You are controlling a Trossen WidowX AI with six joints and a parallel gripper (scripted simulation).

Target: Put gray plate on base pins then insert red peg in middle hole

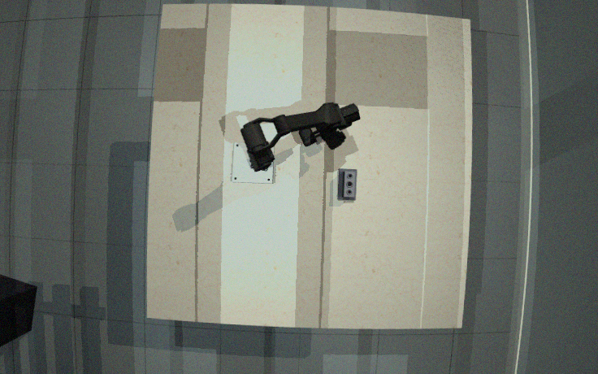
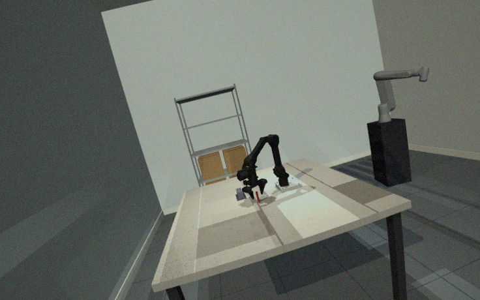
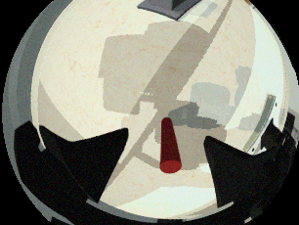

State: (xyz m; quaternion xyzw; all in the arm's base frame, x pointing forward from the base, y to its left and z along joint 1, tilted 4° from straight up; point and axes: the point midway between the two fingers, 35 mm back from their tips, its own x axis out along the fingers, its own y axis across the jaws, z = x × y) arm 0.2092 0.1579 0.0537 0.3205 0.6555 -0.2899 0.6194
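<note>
My gripper tip is 140 mm short of the gray plate and 170 mm to the left of it. The rest, counted from my gripper tip: dark base (140 mm ahead, 170 mm to the right, 30 mm below); then red peg (right at my gripper tip).
</note>
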